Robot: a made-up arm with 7 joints. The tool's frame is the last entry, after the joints.
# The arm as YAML. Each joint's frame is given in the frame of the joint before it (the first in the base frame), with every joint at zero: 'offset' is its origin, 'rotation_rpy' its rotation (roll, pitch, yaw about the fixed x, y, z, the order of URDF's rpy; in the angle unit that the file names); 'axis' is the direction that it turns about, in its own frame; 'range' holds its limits. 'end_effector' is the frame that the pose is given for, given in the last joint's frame.
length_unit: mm
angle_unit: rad
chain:
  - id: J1
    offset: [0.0, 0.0, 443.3]
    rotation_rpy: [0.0, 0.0, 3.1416]
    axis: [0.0, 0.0, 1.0]
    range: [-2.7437, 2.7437]
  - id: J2
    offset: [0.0, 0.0, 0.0]
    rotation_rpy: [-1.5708, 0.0, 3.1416]
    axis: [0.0, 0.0, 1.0]
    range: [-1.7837, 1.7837]
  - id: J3
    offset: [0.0, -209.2, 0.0]
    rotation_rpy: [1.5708, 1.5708, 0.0]
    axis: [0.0, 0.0, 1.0]
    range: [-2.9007, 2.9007]
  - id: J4
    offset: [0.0, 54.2, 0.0]
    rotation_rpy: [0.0, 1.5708, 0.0]
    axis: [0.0, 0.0, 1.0]
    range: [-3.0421, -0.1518]
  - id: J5
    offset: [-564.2, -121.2, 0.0]
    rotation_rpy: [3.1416, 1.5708, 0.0]
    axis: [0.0, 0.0, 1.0]
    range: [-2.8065, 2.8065]
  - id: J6
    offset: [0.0, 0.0, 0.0]
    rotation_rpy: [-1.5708, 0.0, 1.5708]
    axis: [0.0, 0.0, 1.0]
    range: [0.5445, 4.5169]
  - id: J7
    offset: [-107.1, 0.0, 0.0]
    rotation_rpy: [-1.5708, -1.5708, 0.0]
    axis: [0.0, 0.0, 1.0]
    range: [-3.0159, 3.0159]
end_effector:
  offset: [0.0, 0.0, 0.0]
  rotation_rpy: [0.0, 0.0, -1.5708]
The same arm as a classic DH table. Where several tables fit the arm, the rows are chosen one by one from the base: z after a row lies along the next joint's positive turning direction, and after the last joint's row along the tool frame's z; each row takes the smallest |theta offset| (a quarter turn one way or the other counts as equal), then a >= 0, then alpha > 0; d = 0 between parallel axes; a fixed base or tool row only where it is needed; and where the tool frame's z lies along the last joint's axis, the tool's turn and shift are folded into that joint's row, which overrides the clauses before.
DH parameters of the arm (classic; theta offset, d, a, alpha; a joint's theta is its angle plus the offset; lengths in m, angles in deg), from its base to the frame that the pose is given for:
J1: 0 0.4433 0 -90
J2: 0 0 0 90
J3: 0 0.2092 0.0542 90
J4: 0 0 -0.1212 -90
J5: 0 0.5642 0 90
J6: 0 0 0.1071 90
J7: 0 0 0 0
Joint limits (deg, base to tool): -157.2..157.2 -102.2..102.2 -166.2..166.2 -174.3..-8.7 -160.8..160.8 31.2..258.8 -172.8..172.8

